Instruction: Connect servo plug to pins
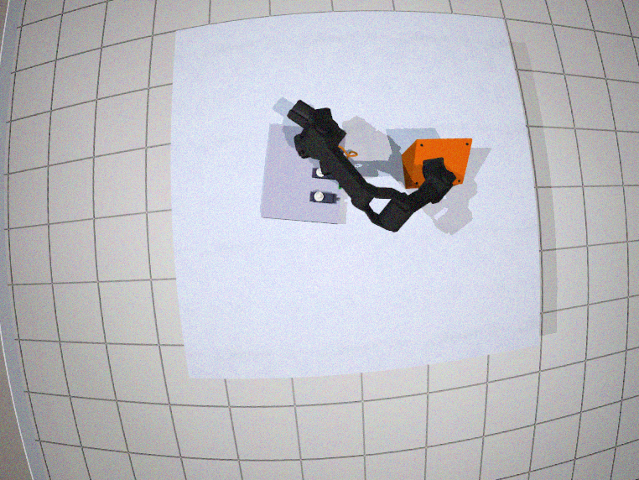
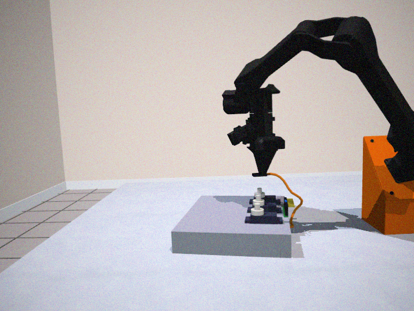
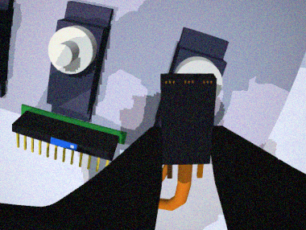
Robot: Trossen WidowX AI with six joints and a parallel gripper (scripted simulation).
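Now: the blue band 80 mm to the left of my gripper tip, 50 mm below it and 40 mm behind it. The rest, counted from my gripper tip: black pin header 80 mm to the left, 60 mm below, 40 mm behind; servo 80 mm below, 60 mm to the left, 10 mm ahead; pale dot 70 mm to the left, 50 mm below, 40 mm behind.
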